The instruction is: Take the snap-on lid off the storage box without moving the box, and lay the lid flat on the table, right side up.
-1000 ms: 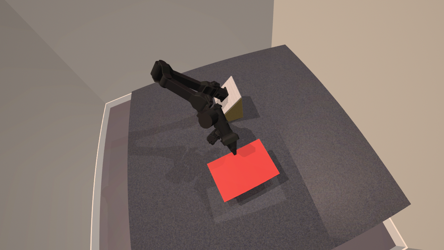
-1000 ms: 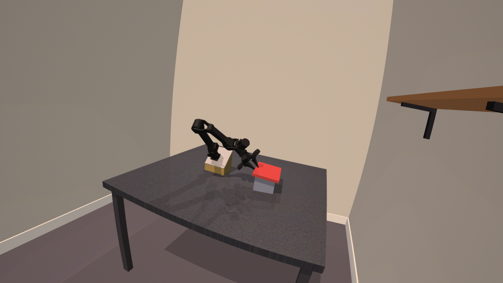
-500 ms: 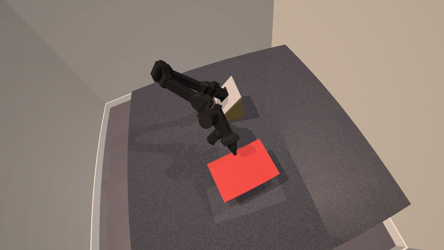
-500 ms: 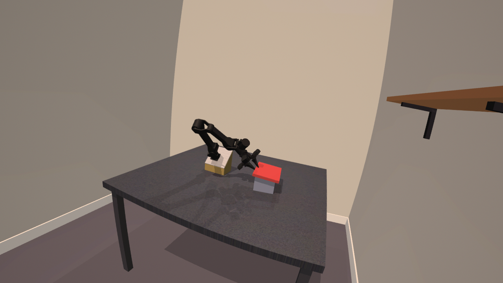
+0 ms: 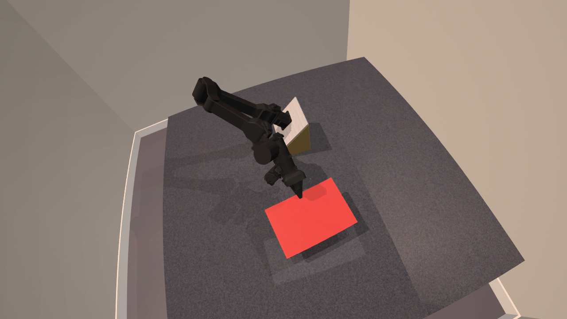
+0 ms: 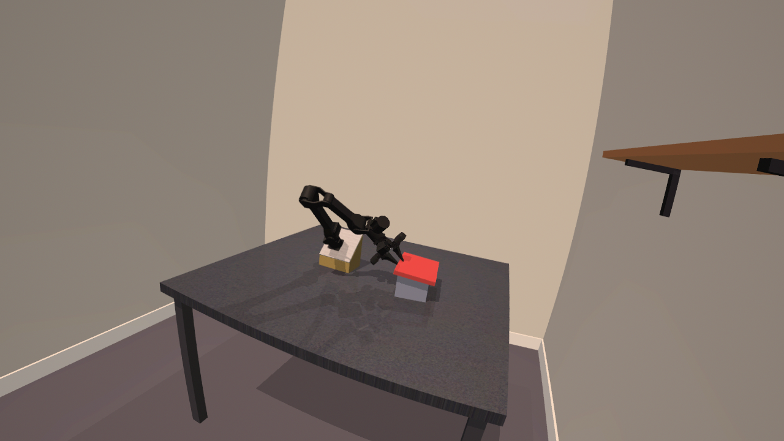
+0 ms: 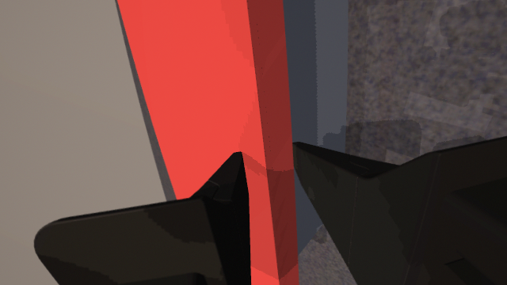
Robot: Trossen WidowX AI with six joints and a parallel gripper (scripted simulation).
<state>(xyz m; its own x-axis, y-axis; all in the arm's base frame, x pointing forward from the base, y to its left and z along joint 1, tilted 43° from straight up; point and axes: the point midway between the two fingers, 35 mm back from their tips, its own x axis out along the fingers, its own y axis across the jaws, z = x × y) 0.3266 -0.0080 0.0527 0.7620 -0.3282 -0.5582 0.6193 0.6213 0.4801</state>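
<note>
My gripper tip is 70 mm short of the red lid and 10 mm to the right of it. Also, from my gripper tip: storage box: 70 mm ahead, 60 mm below, 10 mm to the left.
</note>
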